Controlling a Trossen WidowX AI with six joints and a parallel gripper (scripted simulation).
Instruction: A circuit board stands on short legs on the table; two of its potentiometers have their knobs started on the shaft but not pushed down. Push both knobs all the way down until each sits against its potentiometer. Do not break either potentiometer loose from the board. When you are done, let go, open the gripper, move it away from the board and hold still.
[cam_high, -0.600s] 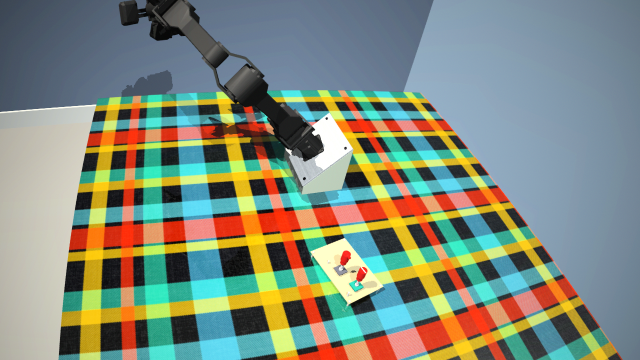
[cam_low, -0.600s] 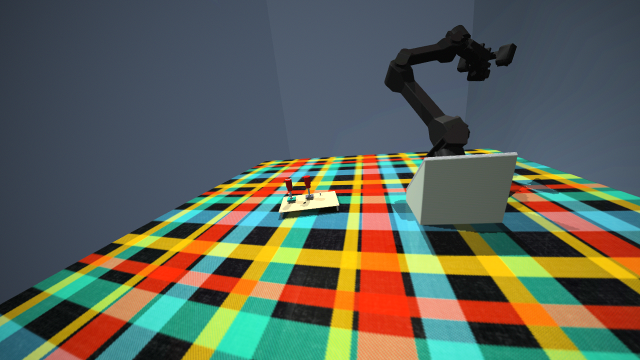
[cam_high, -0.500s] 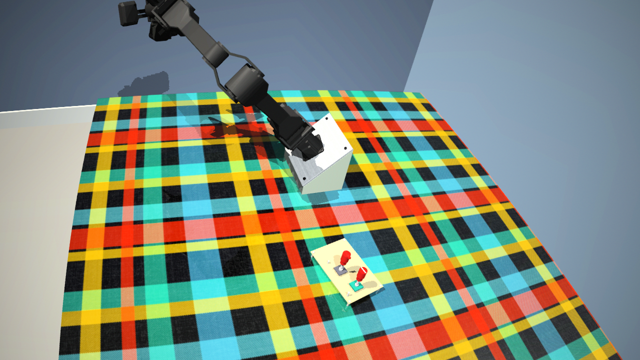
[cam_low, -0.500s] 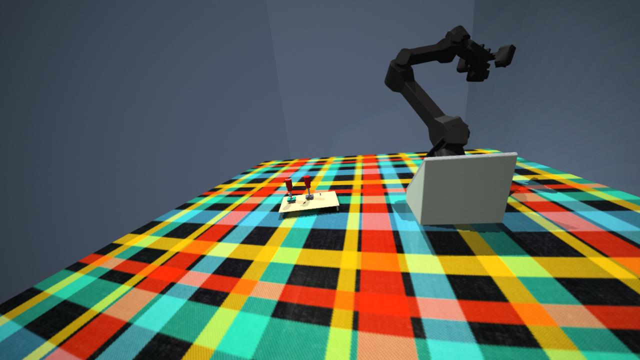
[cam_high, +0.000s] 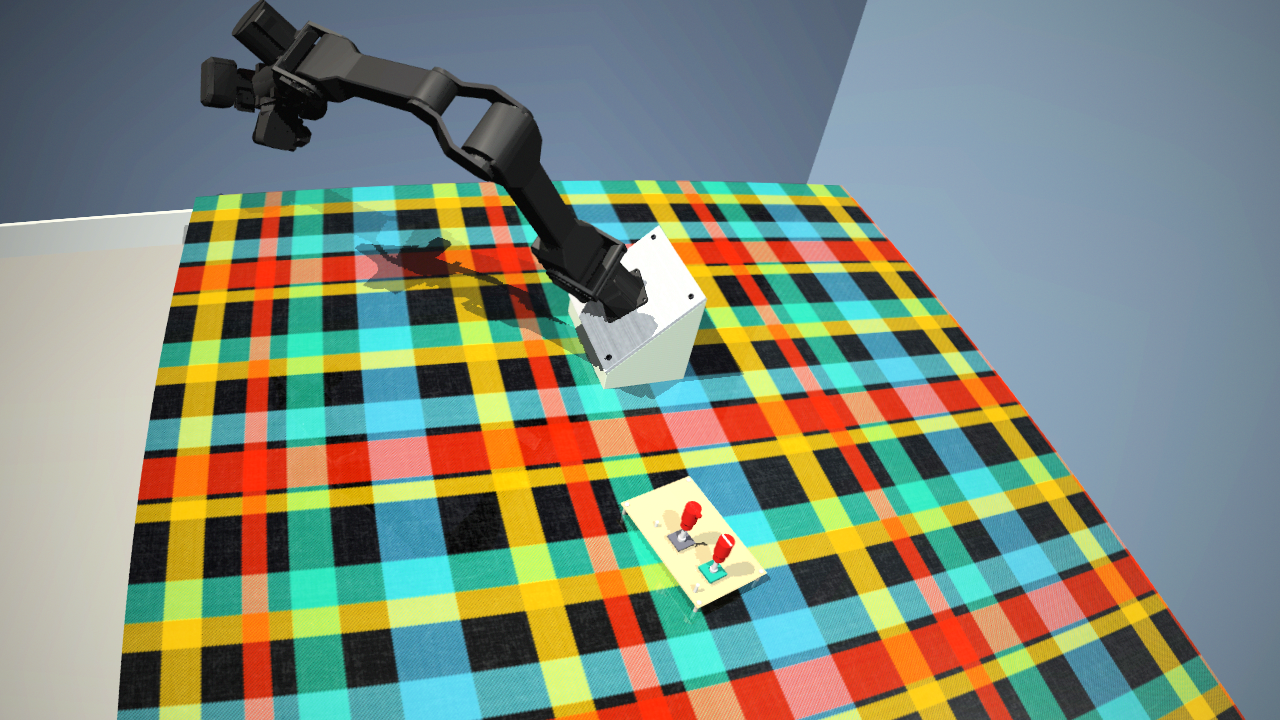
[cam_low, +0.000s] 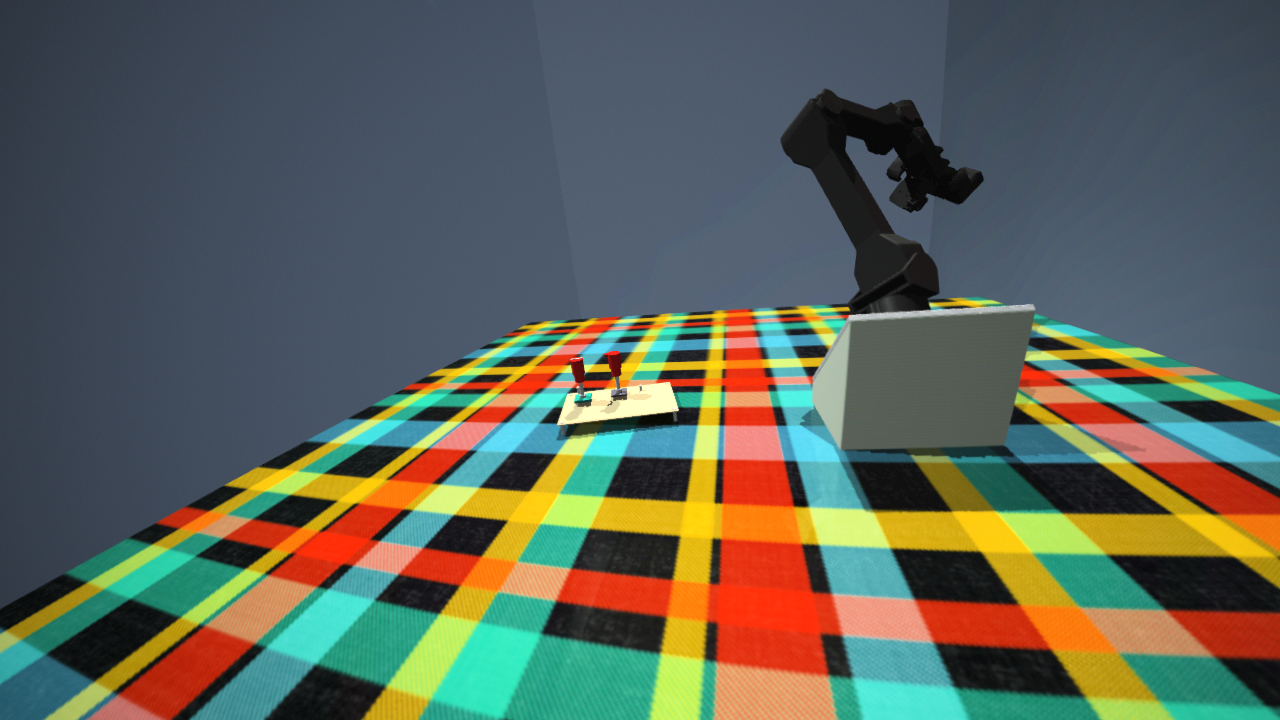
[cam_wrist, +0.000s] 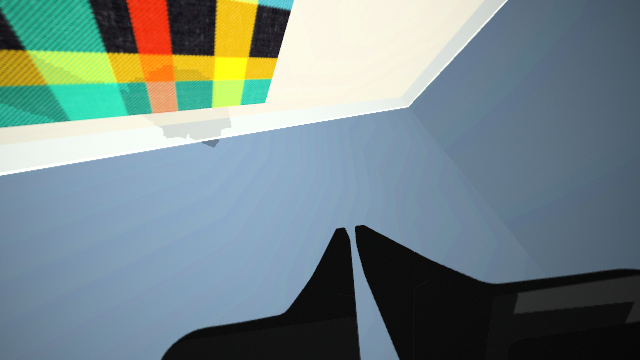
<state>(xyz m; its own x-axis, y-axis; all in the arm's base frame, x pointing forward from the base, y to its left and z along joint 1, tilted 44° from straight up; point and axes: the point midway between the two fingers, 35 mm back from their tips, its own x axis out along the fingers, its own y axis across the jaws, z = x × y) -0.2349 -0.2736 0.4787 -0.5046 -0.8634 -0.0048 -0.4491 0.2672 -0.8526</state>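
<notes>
The knob lies 640 mm ahead of my gripper tip, 570 mm to the left of it and 180 mm below it.
</notes>
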